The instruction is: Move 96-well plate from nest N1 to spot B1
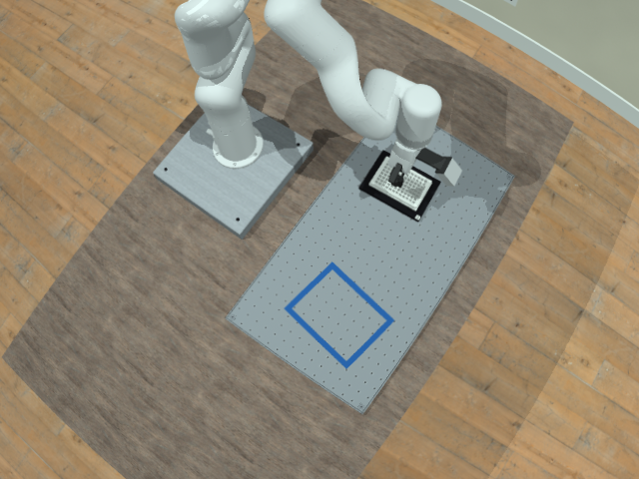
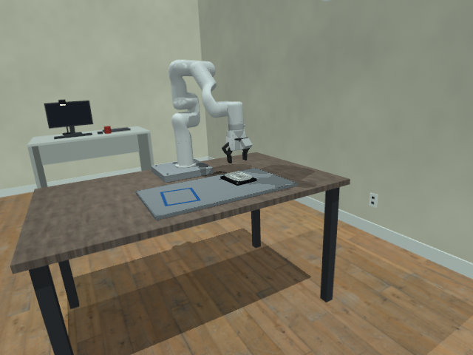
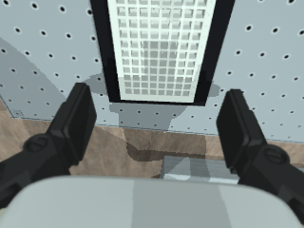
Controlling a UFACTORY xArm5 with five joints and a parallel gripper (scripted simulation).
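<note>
Right now the white 96-well plate is 9 cm below my hand. The rest, counted from my hand: black plate nest N1: 10 cm below.
</note>
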